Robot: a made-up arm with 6 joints. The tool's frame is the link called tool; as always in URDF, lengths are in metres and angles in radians. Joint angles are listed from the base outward. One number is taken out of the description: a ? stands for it. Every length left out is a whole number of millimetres.
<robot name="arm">
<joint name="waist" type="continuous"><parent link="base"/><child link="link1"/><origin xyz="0 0 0.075"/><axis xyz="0 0 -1"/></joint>
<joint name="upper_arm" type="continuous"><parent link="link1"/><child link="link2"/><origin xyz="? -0.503 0"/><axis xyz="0 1 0"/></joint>
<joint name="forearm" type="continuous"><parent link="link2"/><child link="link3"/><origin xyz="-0.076 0 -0.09"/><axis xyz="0 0 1"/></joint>
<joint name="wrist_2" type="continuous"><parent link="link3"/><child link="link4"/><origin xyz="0.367 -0.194 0"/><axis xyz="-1 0 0"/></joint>
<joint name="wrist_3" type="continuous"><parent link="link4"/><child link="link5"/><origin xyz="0 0.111 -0.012"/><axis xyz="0 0 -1"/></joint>
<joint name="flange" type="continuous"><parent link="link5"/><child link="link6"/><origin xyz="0.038 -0.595 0"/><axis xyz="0 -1 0"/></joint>
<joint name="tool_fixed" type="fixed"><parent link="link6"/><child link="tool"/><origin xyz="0.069 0 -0.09"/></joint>
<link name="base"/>
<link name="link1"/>
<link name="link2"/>
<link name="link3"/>
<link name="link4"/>
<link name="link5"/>
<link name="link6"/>
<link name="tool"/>
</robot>
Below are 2 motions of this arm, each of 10 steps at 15 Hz.
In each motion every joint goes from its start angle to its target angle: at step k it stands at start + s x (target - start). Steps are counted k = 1, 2, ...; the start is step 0. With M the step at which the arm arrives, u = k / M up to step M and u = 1 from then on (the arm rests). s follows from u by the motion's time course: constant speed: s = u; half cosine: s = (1 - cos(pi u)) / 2; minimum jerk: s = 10 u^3 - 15 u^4 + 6 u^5.
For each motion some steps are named. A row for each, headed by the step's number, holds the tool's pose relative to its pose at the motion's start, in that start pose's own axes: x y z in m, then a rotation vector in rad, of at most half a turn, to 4 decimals.
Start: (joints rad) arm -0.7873 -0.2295 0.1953 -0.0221 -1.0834 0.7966
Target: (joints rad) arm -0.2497 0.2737 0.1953 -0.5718 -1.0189 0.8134
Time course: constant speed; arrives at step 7
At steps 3, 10:
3: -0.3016 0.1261 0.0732 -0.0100 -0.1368 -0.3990
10: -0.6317 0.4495 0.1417 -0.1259 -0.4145 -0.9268

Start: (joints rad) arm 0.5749 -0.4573 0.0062 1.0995 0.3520 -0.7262
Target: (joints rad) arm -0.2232 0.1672 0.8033 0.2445 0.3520 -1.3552
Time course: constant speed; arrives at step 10
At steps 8, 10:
8: 0.1363 1.0239 0.3489 -0.4736 0.1606 1.5379
10: -0.0353 1.2239 0.3918 -0.8439 0.1982 1.8230

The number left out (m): 0.038
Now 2 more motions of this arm.
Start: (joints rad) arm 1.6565 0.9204 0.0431 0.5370 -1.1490 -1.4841
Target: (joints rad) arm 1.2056 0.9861 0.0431 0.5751 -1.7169 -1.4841
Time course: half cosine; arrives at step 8
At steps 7, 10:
7: -0.1507 -0.0075 0.4714 -0.8020 0.3817 -0.0573
10: -0.1513 -0.0008 0.4866 -0.8323 0.3993 -0.0557

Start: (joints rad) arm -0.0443 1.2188 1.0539 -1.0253 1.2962 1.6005
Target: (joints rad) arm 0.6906 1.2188 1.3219 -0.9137 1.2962 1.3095
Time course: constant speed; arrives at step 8
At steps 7, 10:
7: -0.4011 0.1191 -0.2844 0.4942 0.2989 -0.2863
10: -0.4520 0.1596 -0.3123 0.5709 0.3274 -0.3221

